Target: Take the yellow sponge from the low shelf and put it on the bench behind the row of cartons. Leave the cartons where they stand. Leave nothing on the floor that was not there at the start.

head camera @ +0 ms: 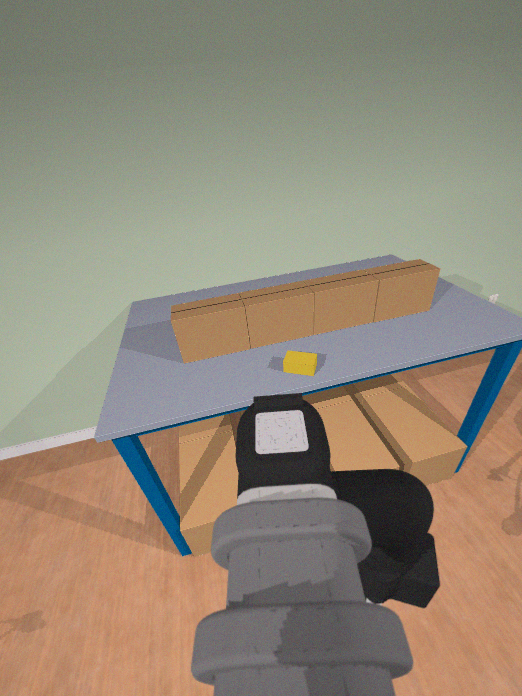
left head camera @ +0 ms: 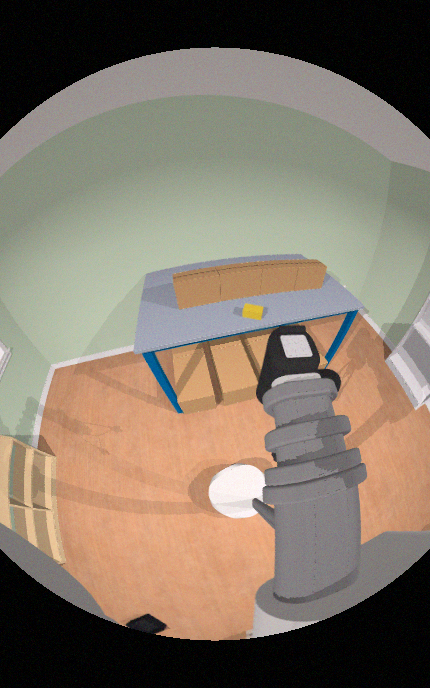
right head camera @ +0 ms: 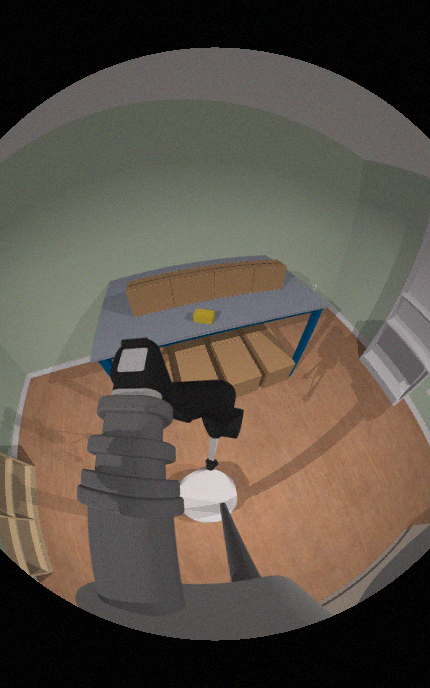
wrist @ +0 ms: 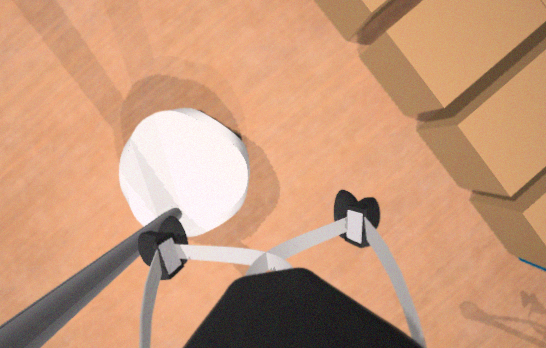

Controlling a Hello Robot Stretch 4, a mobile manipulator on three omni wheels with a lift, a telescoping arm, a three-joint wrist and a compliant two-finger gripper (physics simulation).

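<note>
You'd find my gripper (head camera: pixel 358 620) here, and it's visible in the right head camera view (right head camera: pixel 216 443) and in the wrist view (wrist: pixel 260 222) as well. There's a yellow sponge (head camera: pixel 303 363), but in the wrist view the yellow sponge is out of frame. I can also see a grey bench with blue legs (head camera: pixel 151 389), and the grey bench with blue legs shows in the left head camera view (left head camera: pixel 161 325) and in the right head camera view (right head camera: pixel 116 321) too.
</note>
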